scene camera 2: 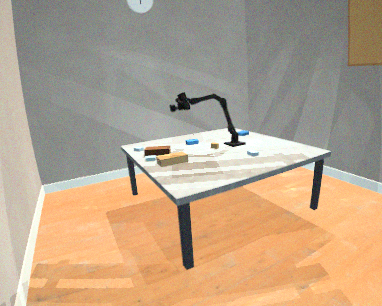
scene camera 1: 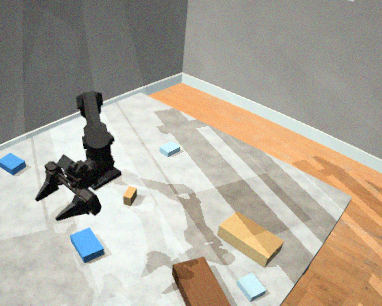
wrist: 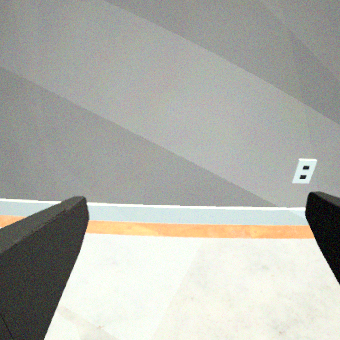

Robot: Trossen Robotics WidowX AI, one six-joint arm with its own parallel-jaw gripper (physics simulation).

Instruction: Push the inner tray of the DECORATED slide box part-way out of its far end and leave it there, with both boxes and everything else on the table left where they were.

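Places are measured from the arm's base along level axes (x ahead, y left, z up), in centimetres.
Where they show: gripper, fingertip midpoint: [scene camera 2: 176,108] [scene camera 1: 45,209] [wrist: 197,205]; arm's base at its link origin: [scene camera 2: 235,142].
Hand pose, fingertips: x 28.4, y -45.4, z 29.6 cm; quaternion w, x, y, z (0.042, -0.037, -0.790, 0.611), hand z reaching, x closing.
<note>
Things, the pixels of their top centre, and the offset from my fingertips. Level surfaces: height alone.
- long tan box at its top centre: [scene camera 1: 251,233] [scene camera 2: 171,155] dz -26.1, dx +36.8, dy +47.9 cm
- long dark brown box at its top centre: [scene camera 1: 201,286] [scene camera 2: 157,147] dz -26.1, dx +33.5, dy +20.6 cm
- small tan block at its top centre: [scene camera 1: 130,191] [scene camera 2: 214,143] dz -27.2, dx -8.5, dy +41.3 cm
- table at its surface level: dz -31.2 cm
A long tan box [scene camera 1: 250,239] [scene camera 2: 172,159] lies near the table's edge. A long dark brown box [scene camera 1: 200,282] [scene camera 2: 157,151] lies a little apart from it and is cut off by the lower border in scene camera 1. Which box is decorated I cannot tell, and no tray shows sticking out of either. My gripper [scene camera 1: 47,209] [scene camera 2: 173,107] [wrist: 197,205] is open and empty. It is raised high above the table, well away from both boxes. Neither box shows in the wrist view.
Blue blocks [scene camera 1: 87,245] [scene camera 1: 12,163] [scene camera 2: 192,142] [scene camera 2: 243,133], a small tan block [scene camera 1: 130,195] [scene camera 2: 215,145] near the arm's base, and pale blue blocks [scene camera 1: 170,149] [scene camera 1: 251,286] [scene camera 2: 253,153] [scene camera 2: 150,158] [scene camera 2: 138,149] lie on the table [scene camera 1: 30,270] [scene camera 2: 280,150]. One pale block is close beside the boxes.
</note>
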